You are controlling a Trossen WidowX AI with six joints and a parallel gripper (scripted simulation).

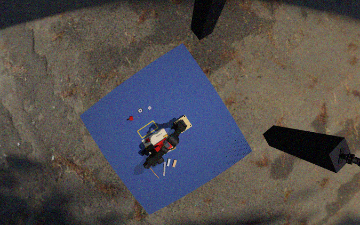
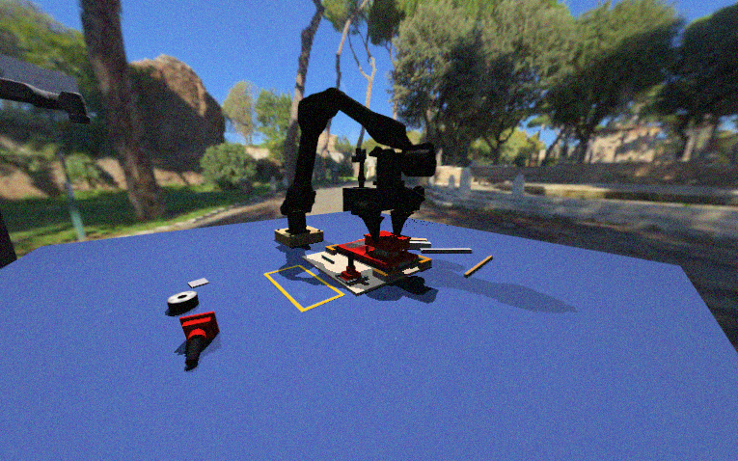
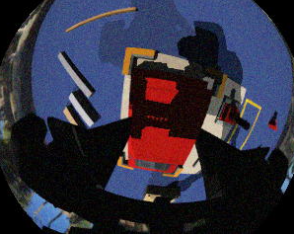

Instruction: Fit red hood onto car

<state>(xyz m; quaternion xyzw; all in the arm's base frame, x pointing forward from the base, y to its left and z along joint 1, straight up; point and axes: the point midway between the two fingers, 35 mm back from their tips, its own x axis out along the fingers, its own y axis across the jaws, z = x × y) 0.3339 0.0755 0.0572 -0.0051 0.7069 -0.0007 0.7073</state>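
The grey engine block is 3 cm below my gripper tip. Also, from my gripper tip: red hood (right at my gripper tip); grey plate (17 cm behind, 37 cm to the right, 6 cm below); wooden stick (17 cm ahead, 16 cm to the left, 5 cm below).
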